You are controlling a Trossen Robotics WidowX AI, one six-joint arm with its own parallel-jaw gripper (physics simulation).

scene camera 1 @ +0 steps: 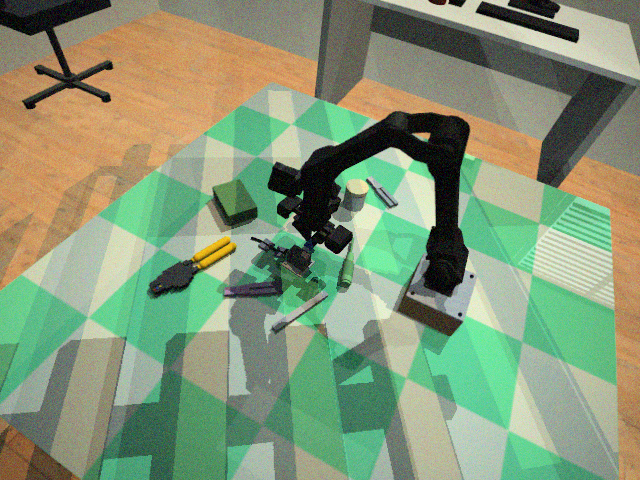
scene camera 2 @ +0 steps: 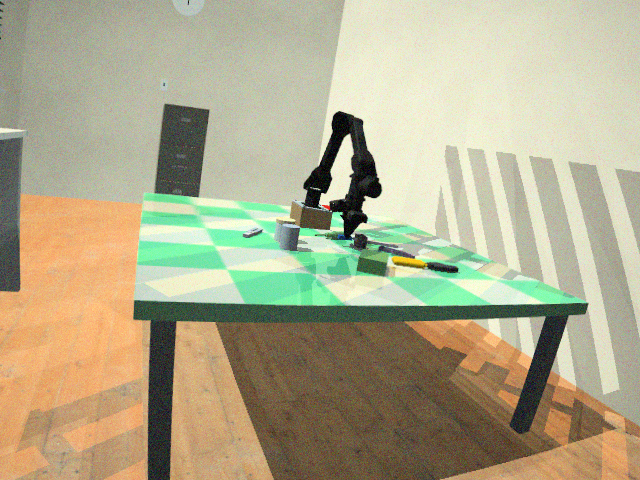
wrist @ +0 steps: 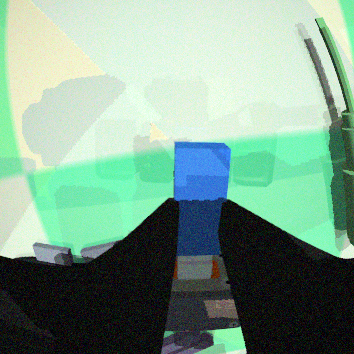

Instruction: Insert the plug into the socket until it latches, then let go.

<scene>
my gripper: scene camera 1 311, 243; scene camera 2; wrist
same spot on my gripper: (wrist: 123, 293) = (scene camera 2: 343, 217)
</scene>
